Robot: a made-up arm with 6 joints. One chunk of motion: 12 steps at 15 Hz.
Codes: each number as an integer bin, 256 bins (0 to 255) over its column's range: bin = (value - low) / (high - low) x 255, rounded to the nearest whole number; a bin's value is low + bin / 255 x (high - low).
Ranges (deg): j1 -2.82..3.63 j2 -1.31..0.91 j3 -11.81..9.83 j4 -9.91..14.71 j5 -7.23..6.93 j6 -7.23..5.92
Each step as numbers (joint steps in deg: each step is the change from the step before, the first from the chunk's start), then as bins.
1 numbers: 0.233 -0.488 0.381 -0.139 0.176 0.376
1 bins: 121 94 144 101 133 147
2 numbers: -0.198 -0.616 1.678 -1.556 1.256 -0.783
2 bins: 104 80 159 87 153 125
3 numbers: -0.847 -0.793 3.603 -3.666 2.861 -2.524
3 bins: 78 59 182 65 182 91
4 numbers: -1.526 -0.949 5.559 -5.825 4.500 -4.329
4 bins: 51 41 205 42 211 56
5 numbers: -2.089 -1.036 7.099 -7.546 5.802 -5.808
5 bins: 29 31 223 24 235 28
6 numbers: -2.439 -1.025 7.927 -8.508 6.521 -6.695
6 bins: 15 33 233 15 248 10
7 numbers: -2.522 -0.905 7.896 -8.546 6.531 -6.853
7 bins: 12 47 232 14 248 7
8 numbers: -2.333 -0.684 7.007 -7.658 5.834 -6.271
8 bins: 19 72 222 23 235 19
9 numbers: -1.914 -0.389 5.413 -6.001 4.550 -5.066
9 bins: 36 106 203 40 212 42
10 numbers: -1.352 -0.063 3.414 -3.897 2.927 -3.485
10 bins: 58 143 179 62 183 73
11 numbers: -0.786 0.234 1.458 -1.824 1.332 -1.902
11 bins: 80 177 156 84 154 103
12 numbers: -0.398 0.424 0.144 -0.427 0.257 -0.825
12 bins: 96 199 141 98 135 124
